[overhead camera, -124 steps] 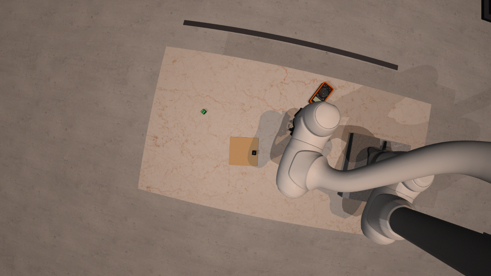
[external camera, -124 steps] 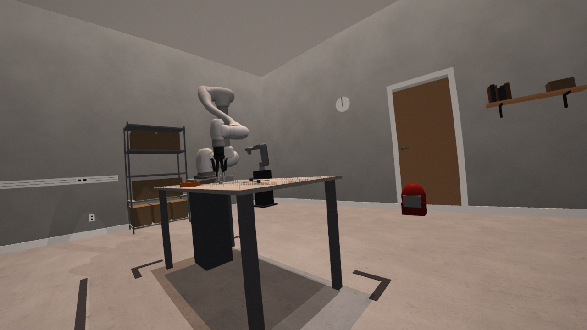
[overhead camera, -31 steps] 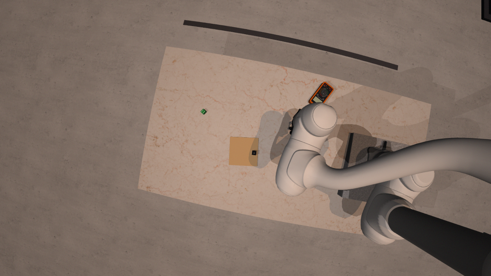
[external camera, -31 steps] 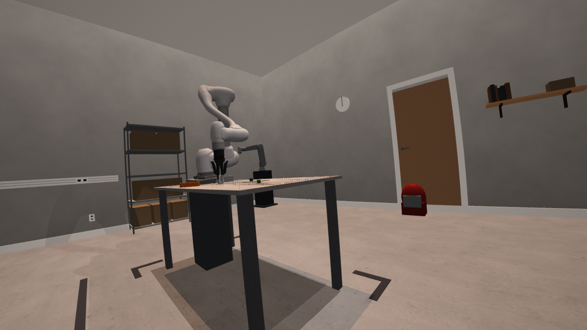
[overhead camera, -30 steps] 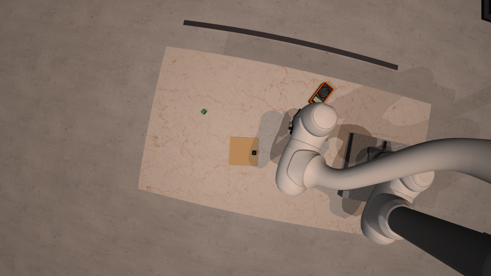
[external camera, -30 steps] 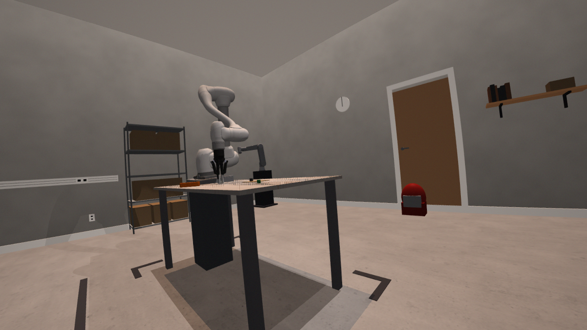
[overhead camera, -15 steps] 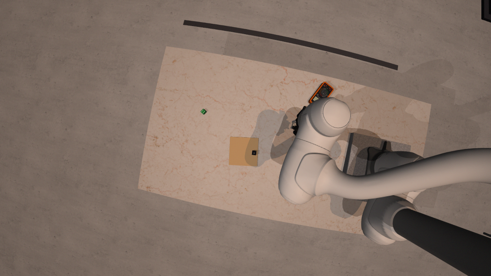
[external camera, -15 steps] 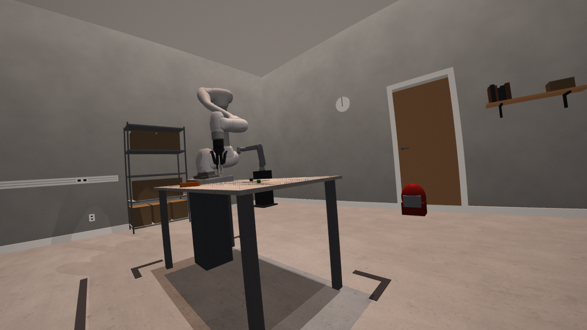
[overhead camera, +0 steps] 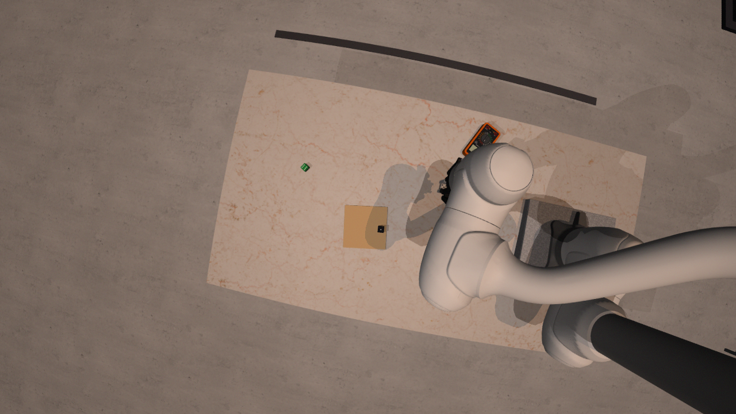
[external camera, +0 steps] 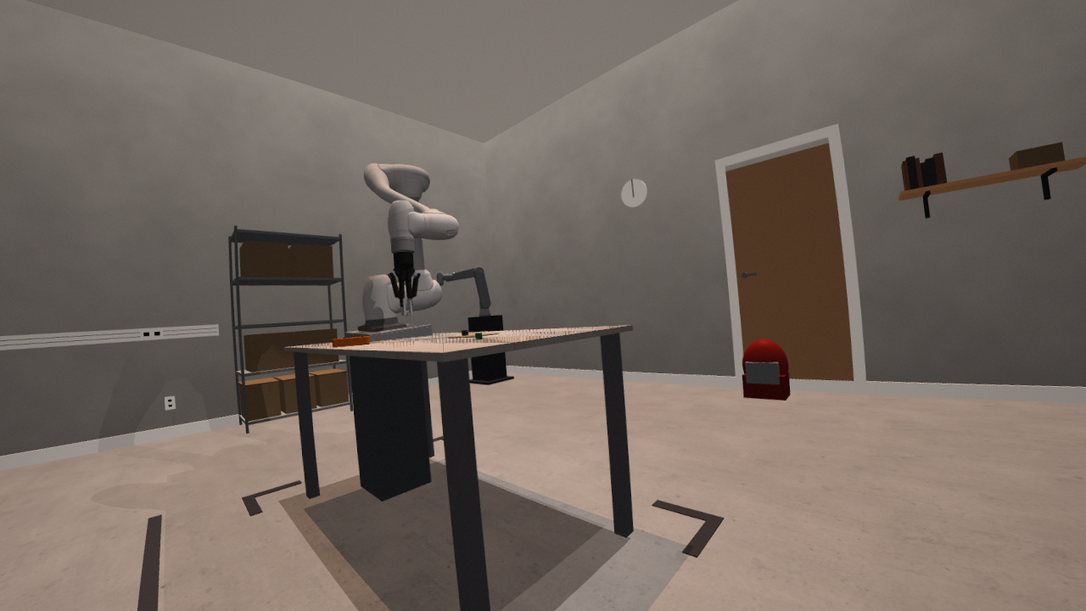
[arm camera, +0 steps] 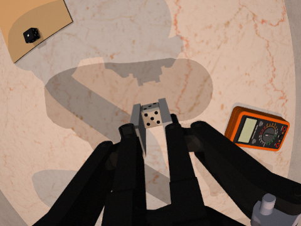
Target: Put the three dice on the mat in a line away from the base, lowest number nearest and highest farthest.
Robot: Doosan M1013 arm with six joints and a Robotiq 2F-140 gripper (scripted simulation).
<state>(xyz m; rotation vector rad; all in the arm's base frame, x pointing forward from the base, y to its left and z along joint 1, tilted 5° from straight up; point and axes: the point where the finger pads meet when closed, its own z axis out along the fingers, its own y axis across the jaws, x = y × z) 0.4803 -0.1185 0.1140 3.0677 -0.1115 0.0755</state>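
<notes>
Right now my hand is 210 mm short of the mat, 160 mm to the right of it and 130 mm above it. The rest, counted from my hand: black die: 160 mm to the left, 160 mm ahead, 120 mm below; white die: 20 mm below; orange multimeter: 180 mm to the right, 120 mm below, 120 mm behind.
</notes>
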